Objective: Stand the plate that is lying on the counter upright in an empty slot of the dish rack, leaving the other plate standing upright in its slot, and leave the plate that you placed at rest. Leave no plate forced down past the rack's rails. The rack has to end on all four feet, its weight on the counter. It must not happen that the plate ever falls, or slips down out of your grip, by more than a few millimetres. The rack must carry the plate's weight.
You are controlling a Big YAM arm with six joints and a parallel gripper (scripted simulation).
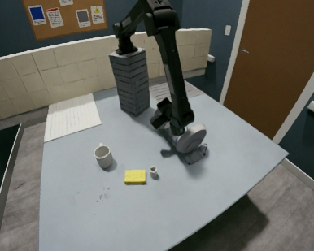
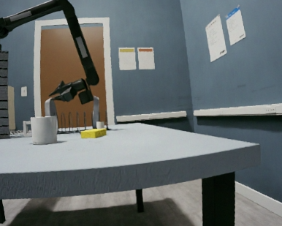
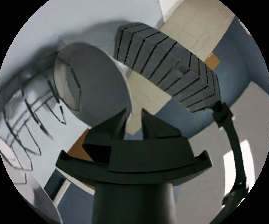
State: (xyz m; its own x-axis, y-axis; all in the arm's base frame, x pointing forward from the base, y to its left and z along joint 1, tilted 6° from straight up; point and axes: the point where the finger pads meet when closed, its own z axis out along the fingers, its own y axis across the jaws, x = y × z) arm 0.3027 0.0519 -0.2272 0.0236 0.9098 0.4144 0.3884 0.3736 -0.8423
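Now: hand 100 mm above the white plate, 30 mm to the right of it and 10 mm past it. Round my hand: white draining mat (520 mm to the right, 490 mm behind, 190 mm below); white mug (380 mm to the right, 160 mm below, 70 mm ahead); small white cup (250 mm ahead, 200 mm to the right, 180 mm below).
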